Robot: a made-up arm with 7 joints.
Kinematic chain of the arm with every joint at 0, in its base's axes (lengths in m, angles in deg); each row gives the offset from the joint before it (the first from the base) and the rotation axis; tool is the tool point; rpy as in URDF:
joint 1: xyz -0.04 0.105 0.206 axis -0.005 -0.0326 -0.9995
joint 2: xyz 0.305 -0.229 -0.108 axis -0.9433 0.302 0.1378
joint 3: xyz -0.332 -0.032 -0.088 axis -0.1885 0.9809 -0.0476
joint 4: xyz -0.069 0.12 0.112 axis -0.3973 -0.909 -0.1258
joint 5: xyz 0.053 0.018 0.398 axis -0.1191 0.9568 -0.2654
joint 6: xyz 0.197 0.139 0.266 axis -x
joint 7: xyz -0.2 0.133 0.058 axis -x
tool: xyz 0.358 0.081 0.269 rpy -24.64 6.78 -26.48
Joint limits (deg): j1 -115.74..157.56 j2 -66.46..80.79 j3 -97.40..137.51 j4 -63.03..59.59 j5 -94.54..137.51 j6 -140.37..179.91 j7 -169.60..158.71
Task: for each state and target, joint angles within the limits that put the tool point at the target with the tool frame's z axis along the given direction. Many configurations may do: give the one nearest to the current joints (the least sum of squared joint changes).
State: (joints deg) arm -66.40 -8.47 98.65 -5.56 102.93 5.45 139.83
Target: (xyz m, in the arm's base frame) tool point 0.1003 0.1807 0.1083 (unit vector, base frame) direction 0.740 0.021 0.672
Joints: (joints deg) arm -62.43 -31.26 98.37 -13.03 110.75 36.60 158.71
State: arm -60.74 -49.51 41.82 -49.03 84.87 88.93 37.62
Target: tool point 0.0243 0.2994 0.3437 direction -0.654 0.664 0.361
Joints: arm -17.17 -57.58 13.86 -21.38 80.68 81.89 16.91
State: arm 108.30 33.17 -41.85 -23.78 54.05 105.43 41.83
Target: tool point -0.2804 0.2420 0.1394 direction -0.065 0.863 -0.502
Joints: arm 133.18 17.98 -20.87 -30.63 53.94 140.90 51.32
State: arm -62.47 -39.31 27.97 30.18 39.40 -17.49 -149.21
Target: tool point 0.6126 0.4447 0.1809 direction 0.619 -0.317 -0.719
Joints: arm -47.66 -55.41 44.14 -2.92 38.63 9.97 -109.16
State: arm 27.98 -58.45 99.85 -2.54 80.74 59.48 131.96
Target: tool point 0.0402 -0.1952 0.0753 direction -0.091 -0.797 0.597
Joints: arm 26.97 -15.90 100.97 3.67 102.31 90.11 132.31
